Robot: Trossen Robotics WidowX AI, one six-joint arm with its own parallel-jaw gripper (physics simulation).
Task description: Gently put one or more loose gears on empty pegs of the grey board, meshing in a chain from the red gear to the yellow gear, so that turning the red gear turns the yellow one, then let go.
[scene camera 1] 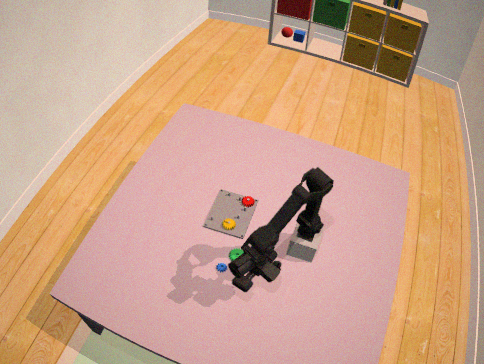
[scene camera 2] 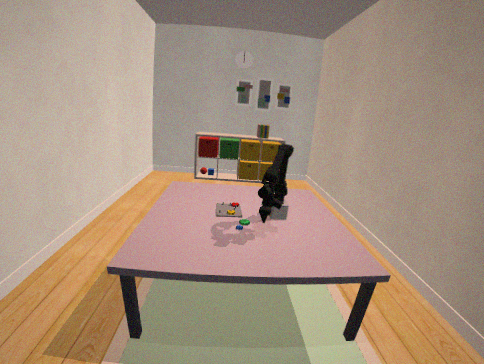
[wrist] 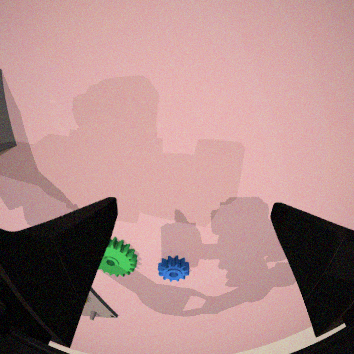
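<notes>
The grey board lies on the table; its corner shows in the wrist view. The red gear sits near the board's back right corner, the yellow gear near its front edge. Several bare pegs stand on the board. A loose green gear lies flat in front of the board, partly behind a finger in the wrist view. A smaller blue gear lies flat beside it, apart. My gripper is open and empty, above the table, right of both gears.
The arm's grey base block stands on the pink table, right of the board. The arm's shadow falls around the loose gears. A shelf unit with coloured boxes stands far behind the table.
</notes>
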